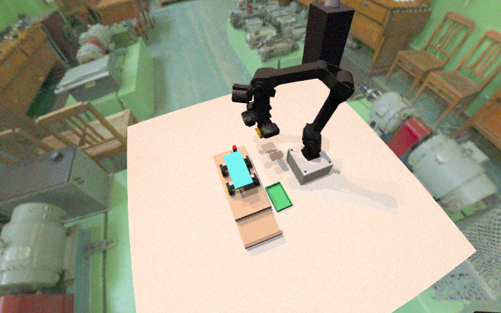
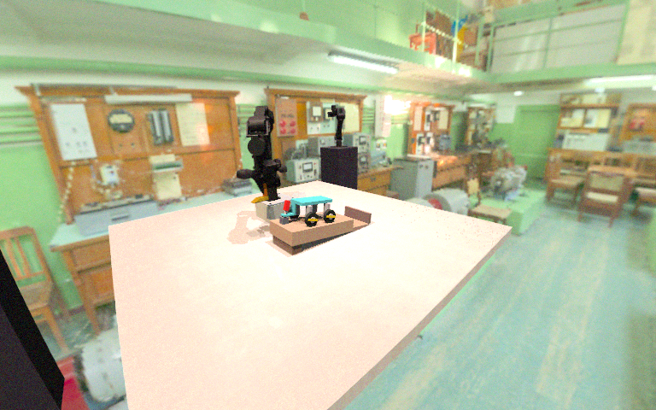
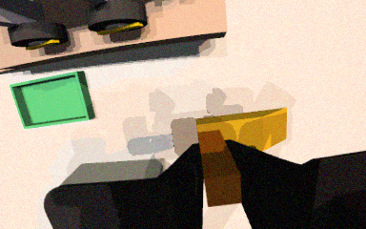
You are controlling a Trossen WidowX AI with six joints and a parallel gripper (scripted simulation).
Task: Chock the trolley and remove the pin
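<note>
My gripper tip is now 13 cm short of the stop pin, 4 cm above it and 1 cm to the right of it. Round my gripper tip: trolley 15 cm ahead, 11 cm to the left, 6 cm below; then yellow chock 2 cm to the right, 1 cm below; then brown ramp 15 cm ahead, 13 cm below, 12 cm to the left.
</note>
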